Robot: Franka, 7 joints.
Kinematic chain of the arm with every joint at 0, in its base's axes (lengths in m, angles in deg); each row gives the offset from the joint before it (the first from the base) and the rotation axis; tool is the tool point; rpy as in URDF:
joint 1: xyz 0 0 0.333 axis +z
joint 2: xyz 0 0 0 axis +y
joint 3: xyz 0 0 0.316 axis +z
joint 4: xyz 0.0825 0 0 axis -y
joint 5: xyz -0.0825 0 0.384 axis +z
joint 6: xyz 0 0 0 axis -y
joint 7: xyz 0.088 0 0 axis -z
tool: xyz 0 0 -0.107 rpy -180 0 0
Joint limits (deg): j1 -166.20..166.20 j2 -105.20..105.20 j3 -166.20..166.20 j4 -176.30..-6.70 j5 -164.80..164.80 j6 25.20..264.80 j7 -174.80..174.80
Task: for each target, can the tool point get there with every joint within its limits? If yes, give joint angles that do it. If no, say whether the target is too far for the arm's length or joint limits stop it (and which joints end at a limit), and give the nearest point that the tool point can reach.
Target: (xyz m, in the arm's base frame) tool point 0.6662 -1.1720 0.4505
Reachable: no: too far | nearest point 0.4223 -0.7430 0.4075 | short by 0.495 m
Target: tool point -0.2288 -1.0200 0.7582
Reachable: no: too far | nearest point -0.1739 -0.7754 0.6562 | short by 0.271 m
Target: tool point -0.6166 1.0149 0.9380
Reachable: no: too far | nearest point -0.3969 0.6533 0.7224 | short by 0.475 m
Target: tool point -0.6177 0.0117 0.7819
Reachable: yes | joints 111.21 29.31 88.45 -76.95 76.17 127.33 106.11
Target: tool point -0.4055 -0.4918 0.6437
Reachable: yes | joints 91.92 -19.32 122.46 -96.86 -32.29 206.37 121.86
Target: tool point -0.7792 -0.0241 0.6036
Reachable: yes | joints -18.04 -65.62 -105.34 -22.96 11.95 107.48 -33.98
